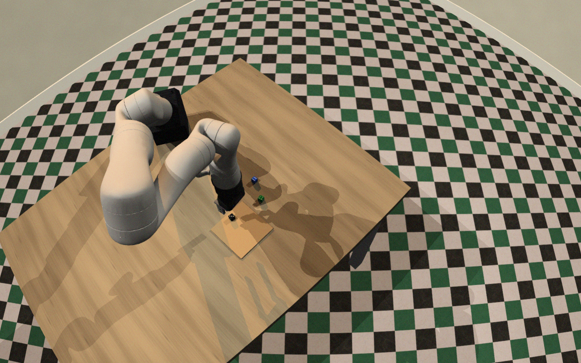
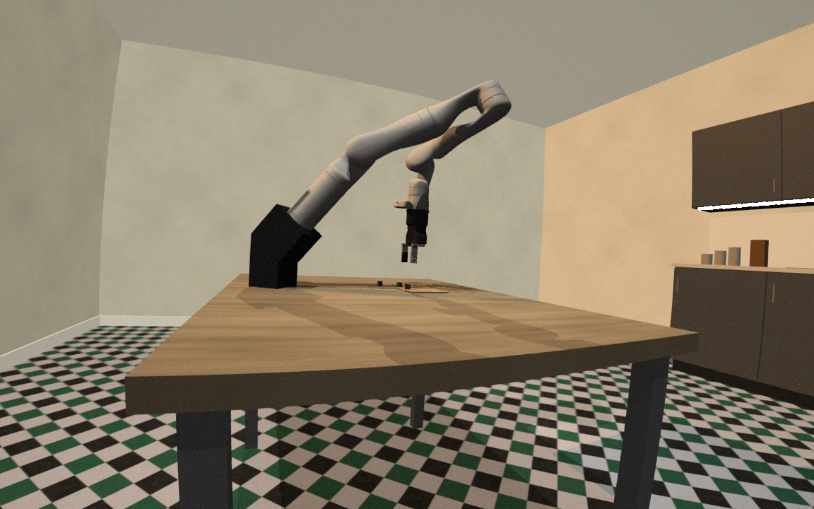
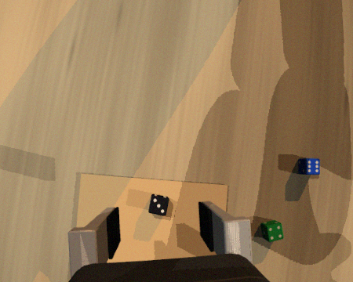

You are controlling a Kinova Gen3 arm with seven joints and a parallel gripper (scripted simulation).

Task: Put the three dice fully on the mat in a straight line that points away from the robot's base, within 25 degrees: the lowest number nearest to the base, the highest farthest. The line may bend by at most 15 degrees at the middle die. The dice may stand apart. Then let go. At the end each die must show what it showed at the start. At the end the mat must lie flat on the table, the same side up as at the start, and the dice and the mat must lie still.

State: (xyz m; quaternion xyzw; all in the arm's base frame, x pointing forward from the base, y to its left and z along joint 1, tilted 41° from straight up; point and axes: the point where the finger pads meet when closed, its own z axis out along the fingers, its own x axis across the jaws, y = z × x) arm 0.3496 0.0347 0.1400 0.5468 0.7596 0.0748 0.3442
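My hand is 110 mm to the right of the green die, 100 mm above it and 10 mm short of it. Round my hand: blue die: 140 mm to the left, 100 mm below, 60 mm behind; black die: 100 mm below; orange mat: 110 mm below, 50 mm ahead.
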